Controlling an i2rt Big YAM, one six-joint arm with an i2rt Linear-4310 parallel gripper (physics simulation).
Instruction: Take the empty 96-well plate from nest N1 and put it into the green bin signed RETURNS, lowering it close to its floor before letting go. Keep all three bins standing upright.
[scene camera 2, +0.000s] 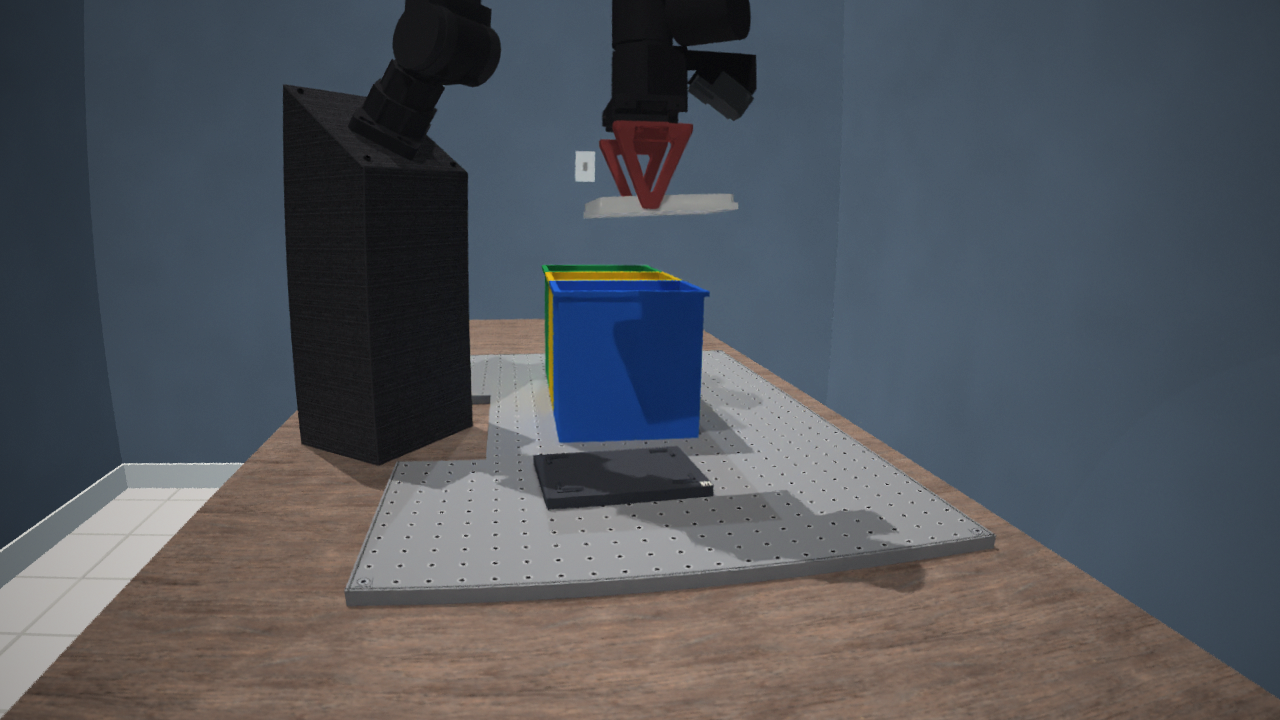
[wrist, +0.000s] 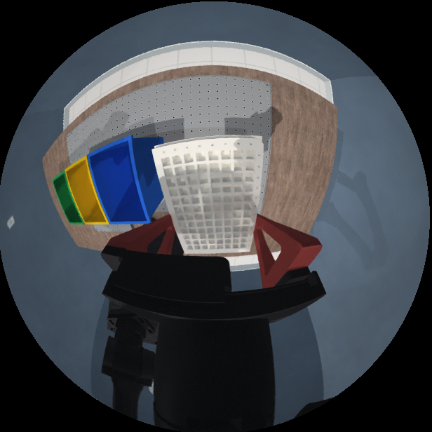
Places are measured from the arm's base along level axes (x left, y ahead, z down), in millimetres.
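Pixels of known places: gripper, between the fingertips: (scene camera 2: 642, 210); arm's base, origin of its link: (scene camera 2: 389, 130).
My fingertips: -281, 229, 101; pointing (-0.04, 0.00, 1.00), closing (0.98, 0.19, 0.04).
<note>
For each thing: its top centre in the pictures, then the offset to it from my fingertips, as dx, dy, dz. "pt": a spot on its surface instead. Level surfaces: height alone.
- pale 96-well plate, a spot on its surface: (scene camera 2: 698, 205) pt -47, +36, -6
- green bin, a spot on its surface: (scene camera 2: 599, 267) pt +507, +118, +95
- black nest, centre of its top: (scene camera 2: 618, 467) +14, -14, +256
- yellow bin, a spot on its surface: (scene camera 2: 617, 275) pt +374, +105, +96
- blue bin, centre of its top: (scene camera 2: 624, 285) +190, +51, +91
- perforated grey board, height of its surface: dz +271
The pale 96-well plate (scene camera 2: 698, 205) (wrist: 210, 175) is held roughly level, high above the bin rims. My gripper (scene camera 2: 639, 201) (wrist: 213, 217) is shut on it, with one red finger at each long side. The green bin (scene camera 2: 599, 267) (wrist: 67, 201) stands upright, farthest back in the scene view and farthest left in the wrist view. Its front is mostly hidden by the other bins, and its sign does not show. The black nest (scene camera 2: 617, 476) with a small white label lies empty in front of the bins; the plate hides it in the wrist view.
The yellow bin (scene camera 2: 617, 275) (wrist: 84, 189) and the blue bin (scene camera 2: 595, 367) (wrist: 112, 185) stand upright in a row with the green one, blue nearest the nest. A tall black pedestal (scene camera 2: 416, 304) stands left of them. A perforated grey board (scene camera 2: 501, 537) (wrist: 210, 100) lies under the bins and nest.
</note>
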